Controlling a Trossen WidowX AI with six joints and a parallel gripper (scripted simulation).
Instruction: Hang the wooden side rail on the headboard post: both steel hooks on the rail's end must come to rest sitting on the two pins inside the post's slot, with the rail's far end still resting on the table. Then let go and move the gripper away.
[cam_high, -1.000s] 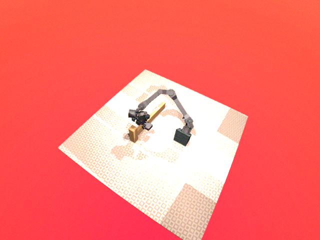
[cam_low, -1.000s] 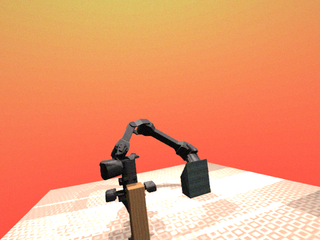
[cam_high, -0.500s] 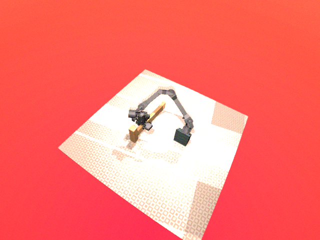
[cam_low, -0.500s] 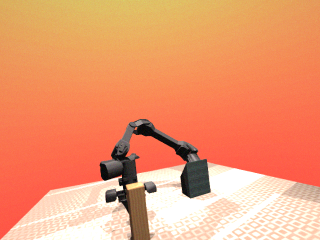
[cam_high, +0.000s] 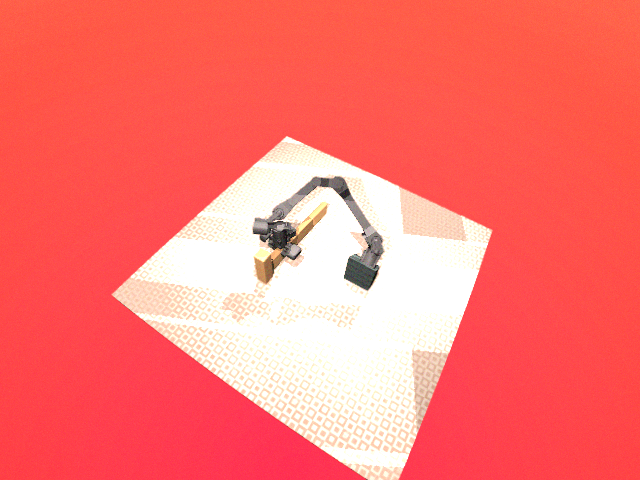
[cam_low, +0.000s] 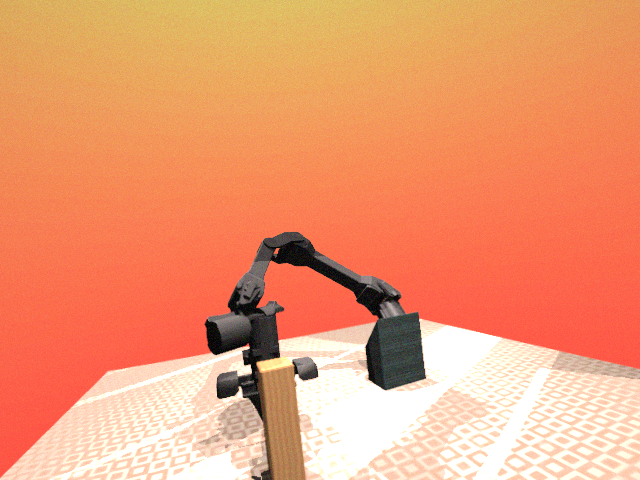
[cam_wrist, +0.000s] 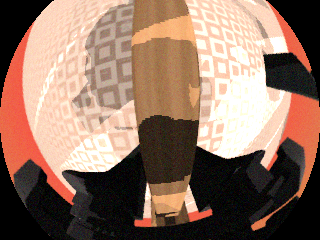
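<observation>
Now: gripper tip 110 mm to the right of the wooden headboard post, 50 mm below it and 10 mm short of it.
</observation>
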